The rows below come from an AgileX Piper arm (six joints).
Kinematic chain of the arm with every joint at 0, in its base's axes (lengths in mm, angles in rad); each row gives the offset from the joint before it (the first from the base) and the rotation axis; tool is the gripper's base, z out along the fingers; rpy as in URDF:
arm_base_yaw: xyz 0 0 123 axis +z
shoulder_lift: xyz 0 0 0 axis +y
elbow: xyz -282.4 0 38.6 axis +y
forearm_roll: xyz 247.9 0 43.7 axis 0.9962 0 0.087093
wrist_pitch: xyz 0 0 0 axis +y
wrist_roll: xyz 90.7 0 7.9 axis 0.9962 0 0.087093
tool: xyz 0 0 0 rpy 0 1.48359 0
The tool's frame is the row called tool.
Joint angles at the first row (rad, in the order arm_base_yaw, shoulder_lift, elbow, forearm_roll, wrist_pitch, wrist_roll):
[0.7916 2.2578 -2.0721 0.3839 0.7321 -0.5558]
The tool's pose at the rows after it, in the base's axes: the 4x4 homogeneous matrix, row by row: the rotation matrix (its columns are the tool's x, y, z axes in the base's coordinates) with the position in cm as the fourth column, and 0 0 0 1 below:
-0.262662, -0.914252, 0.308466, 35.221; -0.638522, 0.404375, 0.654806, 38.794; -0.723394, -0.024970, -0.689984, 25.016; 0, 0, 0, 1
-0.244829, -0.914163, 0.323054, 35.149; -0.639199, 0.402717, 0.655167, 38.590; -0.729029, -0.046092, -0.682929, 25.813; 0, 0, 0, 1
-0.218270, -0.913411, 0.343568, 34.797; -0.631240, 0.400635, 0.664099, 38.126; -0.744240, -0.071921, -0.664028, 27.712; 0, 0, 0, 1
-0.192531, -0.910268, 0.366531, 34.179; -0.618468, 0.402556, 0.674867, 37.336; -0.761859, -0.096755, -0.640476, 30.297; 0, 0, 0, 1
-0.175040, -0.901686, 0.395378, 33.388; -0.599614, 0.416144, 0.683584, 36.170; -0.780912, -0.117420, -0.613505, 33.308; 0, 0, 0, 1
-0.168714, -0.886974, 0.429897, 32.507; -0.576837, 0.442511, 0.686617, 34.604; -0.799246, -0.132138, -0.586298, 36.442; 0, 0, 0, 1
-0.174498, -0.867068, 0.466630, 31.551; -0.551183, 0.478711, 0.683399, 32.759; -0.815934, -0.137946, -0.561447, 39.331; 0, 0, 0, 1
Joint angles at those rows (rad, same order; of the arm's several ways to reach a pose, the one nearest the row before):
[0.7918 2.2616 -2.0749 0.3707 0.7260 -0.5559]
[0.7918 2.2465 -2.0765 0.3541 0.7268 -0.5559]
[0.7918 2.2093 -2.0780 0.3380 0.7339 -0.5553]
[0.7910 2.1557 -2.0774 0.3193 0.7497 -0.5473]
[0.7880 2.0912 -2.0768 0.2936 0.7716 -0.5234]
[0.7812 2.0207 -2.0760 0.2609 0.7989 -0.4846]
[0.7712 1.9480 -2.0682 0.2261 0.8259 -0.4358]

